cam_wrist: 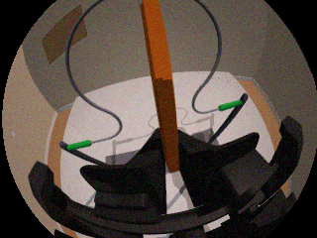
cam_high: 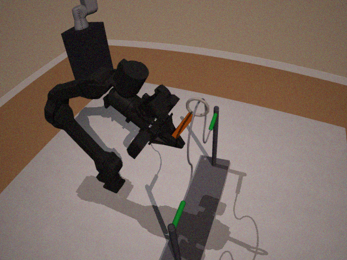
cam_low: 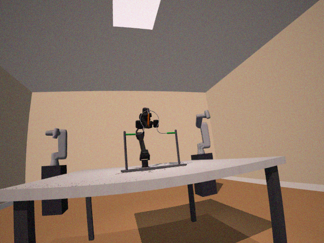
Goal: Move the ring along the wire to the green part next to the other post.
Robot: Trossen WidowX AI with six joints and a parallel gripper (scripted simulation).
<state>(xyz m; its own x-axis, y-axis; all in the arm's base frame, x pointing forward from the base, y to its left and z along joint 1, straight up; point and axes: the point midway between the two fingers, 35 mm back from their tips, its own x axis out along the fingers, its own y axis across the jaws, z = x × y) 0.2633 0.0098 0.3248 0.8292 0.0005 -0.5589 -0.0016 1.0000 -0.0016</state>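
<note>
The ring with orange handle lies 20 mm ahead of my gripper tip and 90 mm above it.
</note>
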